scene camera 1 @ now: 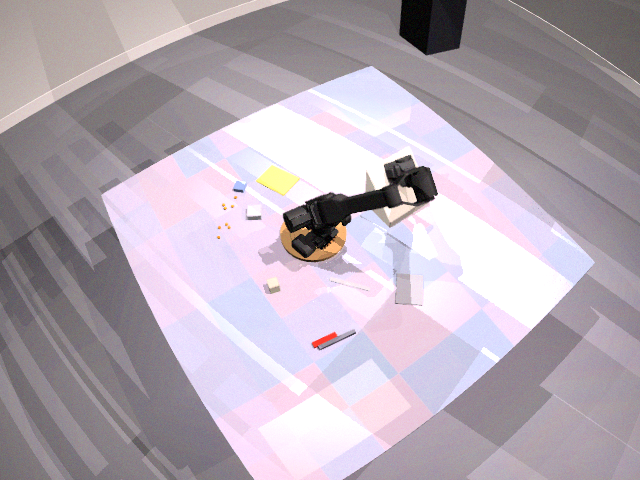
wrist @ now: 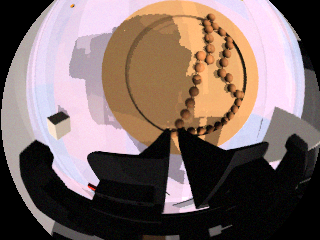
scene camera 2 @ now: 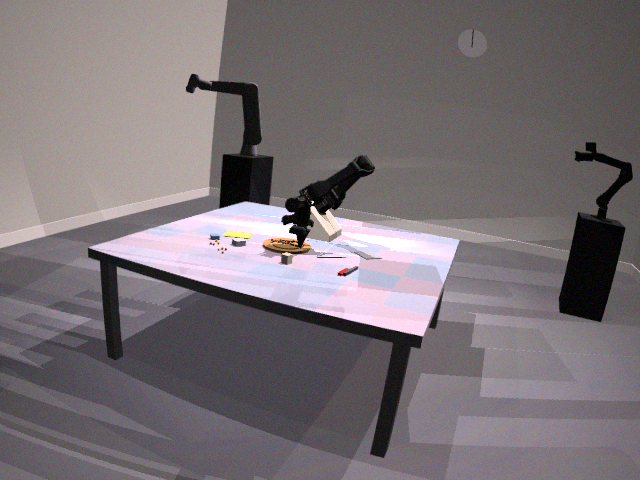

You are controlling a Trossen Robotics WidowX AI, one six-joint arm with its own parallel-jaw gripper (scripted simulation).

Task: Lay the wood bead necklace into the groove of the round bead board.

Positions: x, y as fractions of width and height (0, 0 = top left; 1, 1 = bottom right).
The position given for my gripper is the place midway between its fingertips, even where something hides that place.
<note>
In view: my gripper (scene camera 1: 0.50, 0.52), a yellow card (scene camera 1: 0.44, 0.38) and a grey sheet (scene camera 1: 0.64, 0.60).
My gripper shows as well in the wrist view (wrist: 0.54, 0.55).
</note>
